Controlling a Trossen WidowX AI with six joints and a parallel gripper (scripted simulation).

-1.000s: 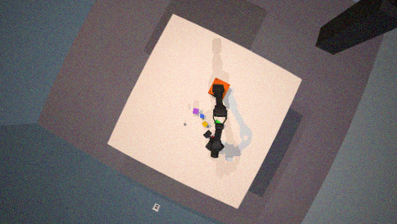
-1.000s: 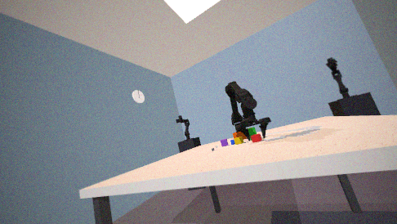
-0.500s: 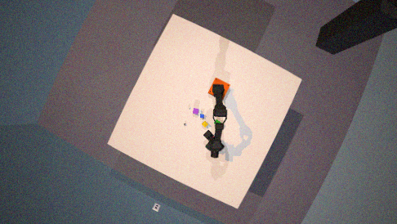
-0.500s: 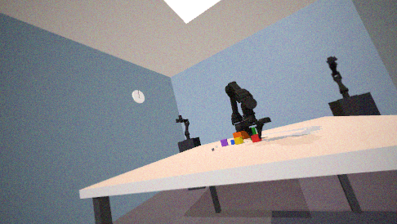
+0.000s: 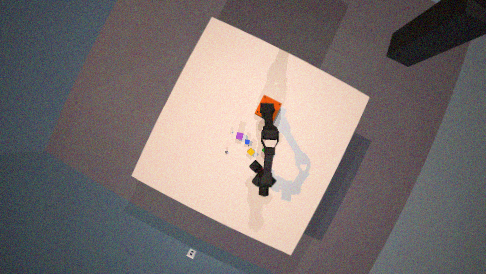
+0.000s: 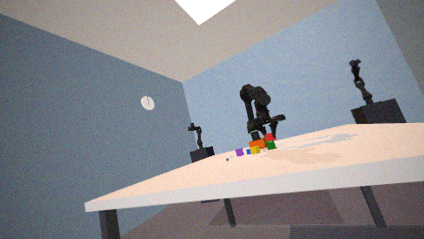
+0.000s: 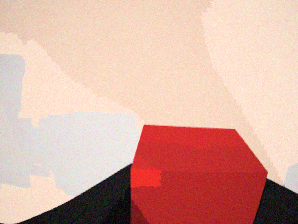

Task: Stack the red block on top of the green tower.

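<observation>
My gripper tip is 9 cm past the yellow block, 11 cm to the left of it and 5 cm above it. Round my gripper tip: red block: 1 cm above; blue block: 15 cm behind, 15 cm to the right, 5 cm below; tiny dark speck: 3 cm behind, 26 cm to the right, 6 cm below.
</observation>
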